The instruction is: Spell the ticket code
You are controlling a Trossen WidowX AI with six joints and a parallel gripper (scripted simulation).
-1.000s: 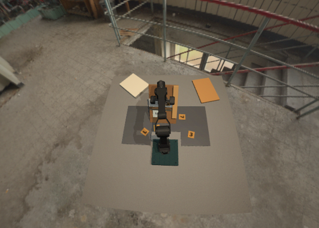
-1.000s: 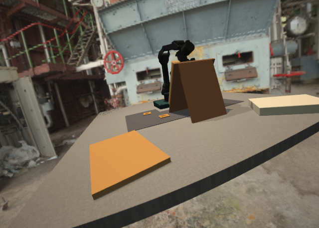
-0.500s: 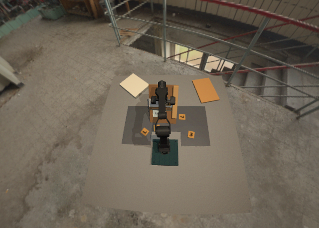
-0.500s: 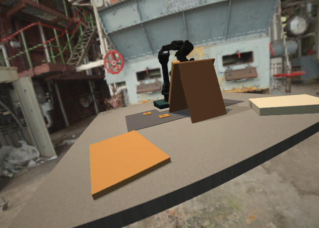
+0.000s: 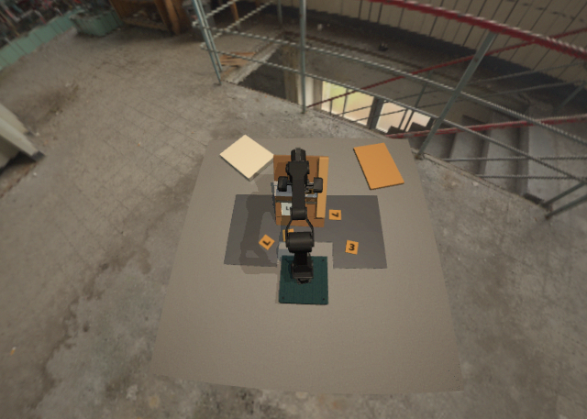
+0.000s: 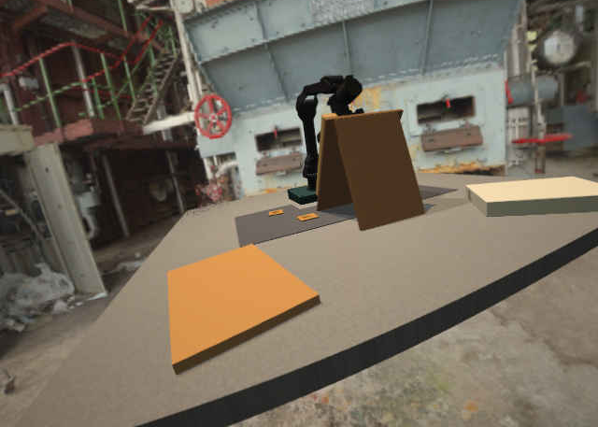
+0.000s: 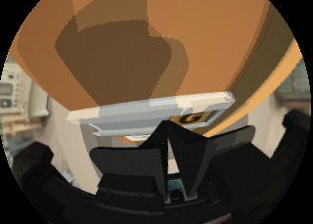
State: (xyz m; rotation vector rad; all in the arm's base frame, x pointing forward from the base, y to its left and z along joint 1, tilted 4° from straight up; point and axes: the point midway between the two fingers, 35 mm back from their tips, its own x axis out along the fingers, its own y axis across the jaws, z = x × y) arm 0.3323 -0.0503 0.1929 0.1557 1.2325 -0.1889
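My gripper tip is now 30 mm to the left of the orange tile marked g. Round my gripper tip: white ticket (40 mm behind, 70 mm to the left, 90 mm below); 7 tile (80 mm behind, 160 mm to the right, 170 mm below); dark mat (150 mm behind, 10 mm to the left, 170 mm below).
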